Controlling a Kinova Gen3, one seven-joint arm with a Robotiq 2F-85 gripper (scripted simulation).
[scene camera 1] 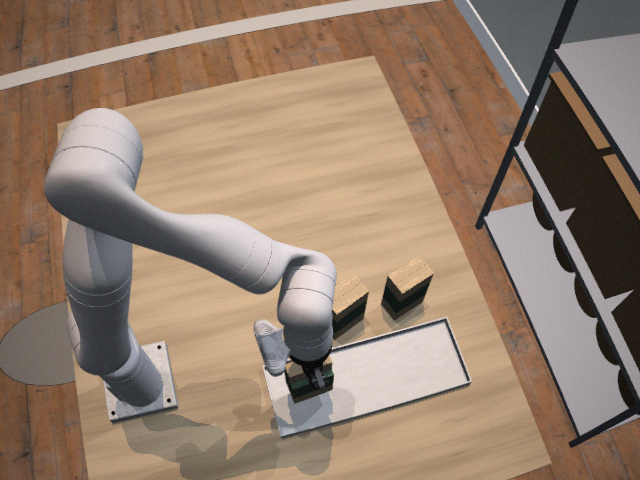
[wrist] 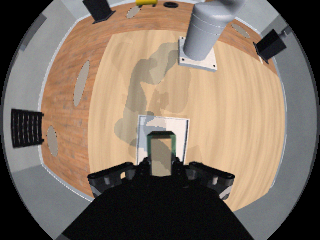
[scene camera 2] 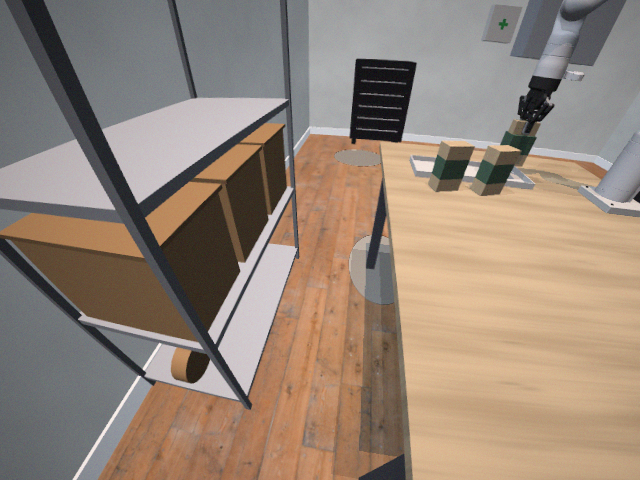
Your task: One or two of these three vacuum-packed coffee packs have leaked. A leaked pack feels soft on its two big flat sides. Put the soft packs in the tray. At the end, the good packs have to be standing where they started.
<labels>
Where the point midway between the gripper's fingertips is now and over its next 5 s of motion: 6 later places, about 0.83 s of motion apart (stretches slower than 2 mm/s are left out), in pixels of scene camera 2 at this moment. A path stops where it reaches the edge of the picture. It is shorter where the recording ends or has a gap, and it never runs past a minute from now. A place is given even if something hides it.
The gripper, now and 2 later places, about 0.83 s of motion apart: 521, 132; 516, 142; 514, 147
</labels>
